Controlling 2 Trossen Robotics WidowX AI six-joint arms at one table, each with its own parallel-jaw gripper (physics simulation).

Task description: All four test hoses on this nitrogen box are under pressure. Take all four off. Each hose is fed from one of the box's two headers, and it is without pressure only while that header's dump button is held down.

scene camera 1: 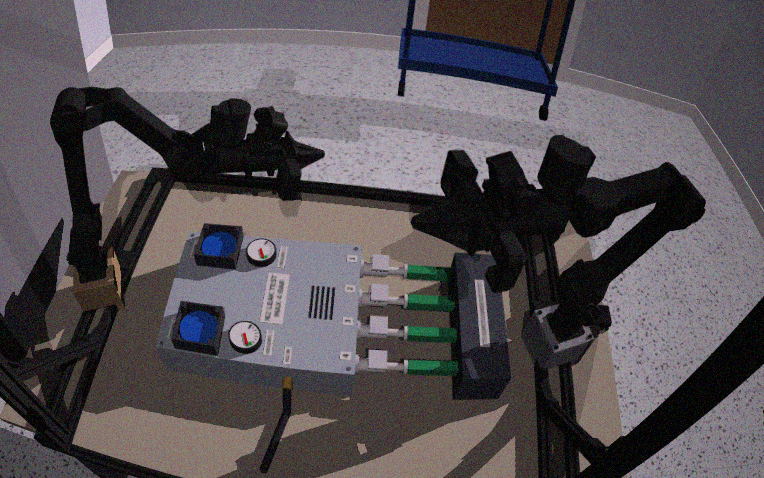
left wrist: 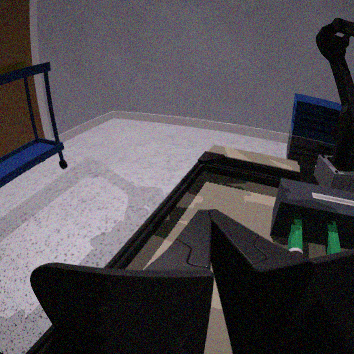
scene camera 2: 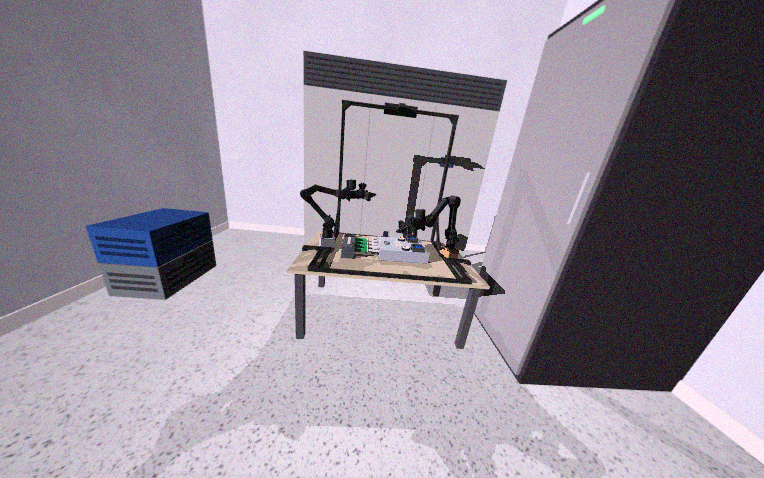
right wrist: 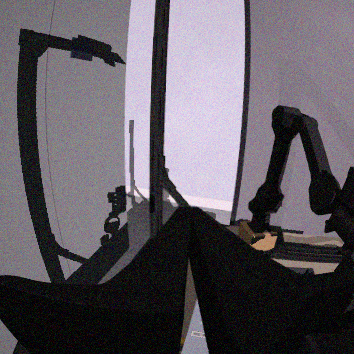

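Pixels of known places: left gripper, fingertip midpoint: [scene camera 1: 324, 154] [left wrist: 206, 218] [scene camera 2: 396, 231]; right gripper, fingertip midpoint: [scene camera 1: 412, 222] [scene camera 2: 376, 194] [right wrist: 186, 216]; left arm's base, origin of the base link: [scene camera 1: 92, 269] [scene camera 2: 450, 247] [right wrist: 258, 226]; right arm's base, origin of the base link: [scene camera 1: 565, 324] [left wrist: 341, 164] [scene camera 2: 327, 236].
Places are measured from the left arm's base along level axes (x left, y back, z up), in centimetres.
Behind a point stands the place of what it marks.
Note:
The grey nitrogen box [scene camera 1: 298, 349] @[z -0.4, x -27.8, y -37.6 cm] [scene camera 2: 402, 256] @[z -4.3, x -2.9, y -40.7 cm] lies on the table. In scene camera 1, its two blue dump buttons [scene camera 1: 219, 245] @[z 1.2, x -2.8, y -29.0 cm] [scene camera 1: 198, 328] @[z 1.2, x -20.6, y -21.6 cm] sit in black collars at left, each beside a round gauge [scene camera 1: 260, 251] @[z 1.2, x -6.7, y -36.6 cm] [scene camera 1: 245, 336] @[z 1.2, x -24.1, y -29.5 cm]. Four green hoses, the backmost [scene camera 1: 427, 272] @[z -1.9, x -17.7, y -65.3 cm] [left wrist: 296, 237] @[z -1.9, x -16.6, y -64.4 cm] to the frontmost [scene camera 1: 431, 368] @[z -1.9, x -37.1, y -57.4 cm], run from white couplings at the box's right side to a dark block [scene camera 1: 490, 366] @[z -0.4, x -41.3, y -66.4 cm] [left wrist: 320, 197] @[z -0.3, x -25.0, y -72.0 cm]. My left gripper [scene camera 1: 322, 153] @[z 15.3, x 0.0, y -50.6 cm] [left wrist: 206, 218] @[z 15.3, x 0.0, y -50.6 cm] is shut and empty, beyond the box's back edge, touching neither button. My right gripper [scene camera 1: 415, 221] @[z 32.6, x -35.7, y -49.4 cm] [scene camera 2: 372, 195] @[z 32.6, x -35.7, y -49.4 cm] [right wrist: 186, 216] @[z 32.6, x -35.7, y -49.4 cm] is shut and empty, high above the table.
Black rails [scene camera 1: 360, 193] @[z -6.9, x 11.2, y -63.0 cm] frame the table. A bent black tube [scene camera 1: 276, 436] @[z -7.0, x -39.9, y -29.3 cm] with a brass end stands out from the box's front side. A blue cart [scene camera 1: 473, 62] [left wrist: 30, 152] stands on the floor behind. A tall cabinet [scene camera 2: 563, 186] stands right of the table in scene camera 2.

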